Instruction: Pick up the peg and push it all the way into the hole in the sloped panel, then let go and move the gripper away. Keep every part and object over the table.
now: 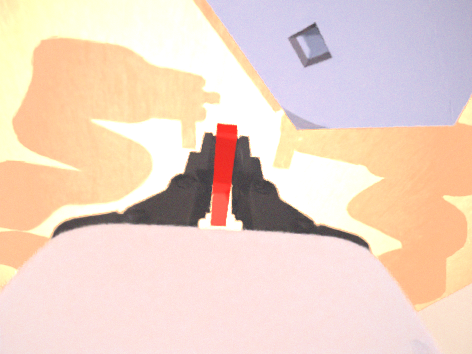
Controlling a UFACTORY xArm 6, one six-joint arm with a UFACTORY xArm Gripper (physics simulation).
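Places are measured from the arm's base along level axes (x down, y left, z ahead), in centimetres.
Pixels of known places: gripper, fingertip midpoint: (224, 154).
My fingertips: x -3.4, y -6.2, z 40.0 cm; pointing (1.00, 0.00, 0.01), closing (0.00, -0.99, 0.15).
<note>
Behind a point stands the place of what it marks.
The red square peg (225, 160) {x -4.0, y -6.2, z 39.9 cm} is between the two dark fingers of my gripper (224, 154) {x -3.4, y -6.2, z 40.0 cm}, which is shut on it. One end of the peg sticks out a little past the fingertips, and the other end reaches back toward the pale gripper body. Shadows of the arm and gripper lie on the table apart from the fingers, so the peg looks held above the table. The blue-grey sloped panel (390, 75) {x -3.8, y -13.1, z 46.7 cm} is at the upper right. Its square hole (311, 45) {x 0.3, y -10.0, z 46.9 cm} is up and to the right of the peg's tip, apart from it, and looks turned relative to the peg.
The light wooden table (165, 30) {x 7.4, y 0.4, z 44.6 cm} lies under the gripper, with large arm shadows at left and right. The panel's near corner and lower edge are to the right of the fingertips. A table edge shows at the lower right.
</note>
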